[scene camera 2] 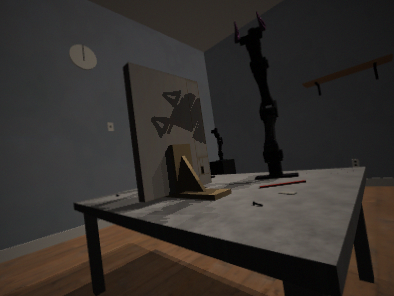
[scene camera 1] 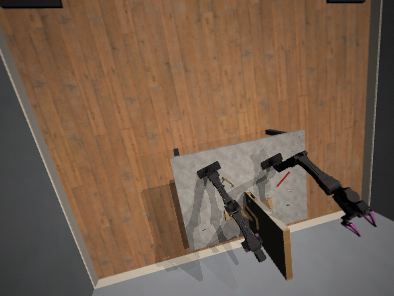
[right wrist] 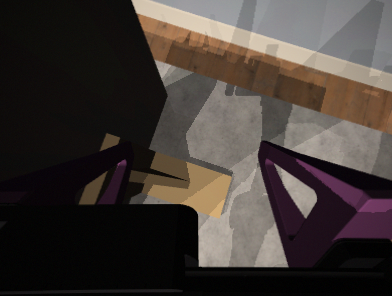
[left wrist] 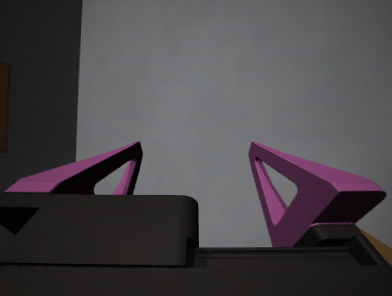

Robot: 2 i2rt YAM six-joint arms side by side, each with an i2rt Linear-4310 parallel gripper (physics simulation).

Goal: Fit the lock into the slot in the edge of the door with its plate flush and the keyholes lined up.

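Frame: origin at the left arm's base, x left, y back, z up, level; metres.
Seen in the pictures: left gripper, fingertip midpoint: (scene camera 2: 245, 16) (scene camera 1: 368, 231) (left wrist: 195, 147); right gripper, fingertip midpoint: (right wrist: 195, 148); left arm's base, link origin: (scene camera 2: 276, 177) (scene camera 1: 271, 161); right arm's base, link origin: (scene camera 1: 208, 169).
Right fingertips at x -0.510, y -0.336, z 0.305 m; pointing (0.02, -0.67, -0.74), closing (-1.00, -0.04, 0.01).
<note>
Pixels of each thing's top centre, then the offset from my right fingertips to it. "spot": a spot on its surface instead. Level surfaces: height alone.
- door, top centre: (scene camera 2: 165, 75) (scene camera 1: 288, 256) dx +0.147, dy +0.019, dz +0.237 m
- table, surface height: dz -0.305 m
- small dark opening, surface spot: (scene camera 2: 202, 170) spot: dx +0.199, dy +0.151, dz -0.218 m
- thin brass-coloured piece, top centre: (scene camera 1: 226, 185) dx +0.050, dy +0.351, dz -0.278 m
- red stick, top centre: (scene camera 2: 282, 183) (scene camera 1: 283, 179) dx +0.552, dy +0.118, dz -0.299 m
- small pale piece, top centre: (scene camera 2: 287, 192) (scene camera 1: 290, 190) dx +0.576, dy -0.026, dz -0.303 m
- dark screw, top centre: (scene camera 2: 257, 201) (scene camera 1: 288, 205) dx +0.508, dy -0.159, dz -0.294 m
The door (scene camera 1: 267, 235) (scene camera 2: 150, 145) (right wrist: 70, 75) stands upright on the table (scene camera 1: 186, 167) (scene camera 2: 305, 225). A small dark opening (scene camera 2: 202, 170) shows low near its right side in scene camera 2; the edge slot cannot be made out. A thin brass-coloured piece (scene camera 1: 227, 182) lies beside the right arm; it is too small to tell whether it is the lock. My left gripper (scene camera 1: 367, 230) (scene camera 2: 246, 17) (left wrist: 195, 147) is open and empty, high up and away from the door. My right gripper (scene camera 1: 251, 242) (right wrist: 195, 148) is open and empty, raised beside the door's dark face.
Wooden brackets (scene camera 1: 265, 202) (scene camera 2: 215, 194) (right wrist: 205, 192) brace the door's foot. A red stick (scene camera 1: 283, 179) (scene camera 2: 282, 184), a small pale piece (scene camera 1: 289, 190) (scene camera 2: 287, 193) and a dark screw (scene camera 1: 288, 205) (scene camera 2: 257, 203) lie on the table. The right arm reaches along the door.
</note>
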